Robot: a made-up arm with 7 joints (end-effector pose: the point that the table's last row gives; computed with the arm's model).
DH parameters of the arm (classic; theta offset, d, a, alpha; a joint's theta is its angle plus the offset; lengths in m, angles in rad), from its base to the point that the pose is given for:
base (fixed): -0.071 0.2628 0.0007 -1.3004
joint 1: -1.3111 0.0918 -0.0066 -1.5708
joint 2: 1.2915 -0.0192 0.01 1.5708
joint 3: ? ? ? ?
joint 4: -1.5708 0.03 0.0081 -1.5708
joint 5: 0 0.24 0.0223 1.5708
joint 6: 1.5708 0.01 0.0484 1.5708
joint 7: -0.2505 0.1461 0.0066 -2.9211
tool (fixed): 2.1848 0.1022 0 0
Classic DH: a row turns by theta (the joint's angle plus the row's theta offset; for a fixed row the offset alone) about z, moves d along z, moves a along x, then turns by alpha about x.
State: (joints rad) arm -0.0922 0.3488 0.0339 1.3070 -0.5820 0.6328 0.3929
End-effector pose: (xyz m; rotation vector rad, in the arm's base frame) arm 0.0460 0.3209 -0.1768 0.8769 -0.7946 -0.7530
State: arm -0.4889 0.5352 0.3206 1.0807 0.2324 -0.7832 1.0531
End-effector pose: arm 0.2798 0.3280 0.0642 -2.1434 1.4316 0.8238
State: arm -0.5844 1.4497 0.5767 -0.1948 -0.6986 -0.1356 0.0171
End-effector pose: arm 0.1351 0.1995 0.5608 -0.7427 1.5268 0.4644
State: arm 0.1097 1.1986 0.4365 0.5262 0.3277 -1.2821 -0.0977
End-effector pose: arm 0.2152 0.3465 0.2470 0.0941 1.6769 1.4899
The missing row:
joint 3: 1.5708 -0.2037 0.0346 -1.5708
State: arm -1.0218 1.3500 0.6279 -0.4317 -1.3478 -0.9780 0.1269
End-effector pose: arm -0.0127 0.2429 0.5198 -0.0571 0.7112 -0.8518
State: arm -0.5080 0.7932 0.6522 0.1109 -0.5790 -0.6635 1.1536
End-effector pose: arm 0.1744 0.3578 0.3624 -2.0631 0.7531 -0.7653
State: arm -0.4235 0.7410 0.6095 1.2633 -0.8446 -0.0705 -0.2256
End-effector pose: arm 0.1502 0.5213 0.0483 1.9537 -1.9479 0.2456
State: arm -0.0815 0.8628 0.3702 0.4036 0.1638 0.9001 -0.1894
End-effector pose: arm 0.2641 0.4291 0.1533 1.1500 -1.4263 -1.3535
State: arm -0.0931 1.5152 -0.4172 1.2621 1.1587 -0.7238 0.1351
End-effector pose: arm 0.1209 0.5001 0.1120 -1.0396 -0.9456 -2.4425
